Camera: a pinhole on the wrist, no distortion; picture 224 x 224 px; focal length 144.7 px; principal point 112.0 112.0 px. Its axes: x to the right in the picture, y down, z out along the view. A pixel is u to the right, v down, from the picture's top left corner.
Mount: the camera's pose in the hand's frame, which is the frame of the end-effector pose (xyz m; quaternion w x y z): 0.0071 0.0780 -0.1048 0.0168 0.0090 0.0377 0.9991
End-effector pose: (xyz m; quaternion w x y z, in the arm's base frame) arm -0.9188 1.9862 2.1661 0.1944 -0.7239 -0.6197 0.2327
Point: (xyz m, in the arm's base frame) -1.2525 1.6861 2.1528
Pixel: outside the picture
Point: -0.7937 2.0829 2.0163
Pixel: 12.2 36.4
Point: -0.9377 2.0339 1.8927
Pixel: 88.2 98.7
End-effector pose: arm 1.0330 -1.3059 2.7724 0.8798 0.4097 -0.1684 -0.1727
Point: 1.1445 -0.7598 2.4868
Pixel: behind the camera
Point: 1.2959 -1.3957 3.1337
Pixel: outside the picture
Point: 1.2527 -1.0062 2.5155
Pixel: behind the camera
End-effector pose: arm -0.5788 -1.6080 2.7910 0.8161 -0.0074 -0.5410 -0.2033
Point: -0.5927 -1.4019 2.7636
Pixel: 211.1 34.2
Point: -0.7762 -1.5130 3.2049
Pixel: 35.0 111.7
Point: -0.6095 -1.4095 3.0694
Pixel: 39.0 48.7
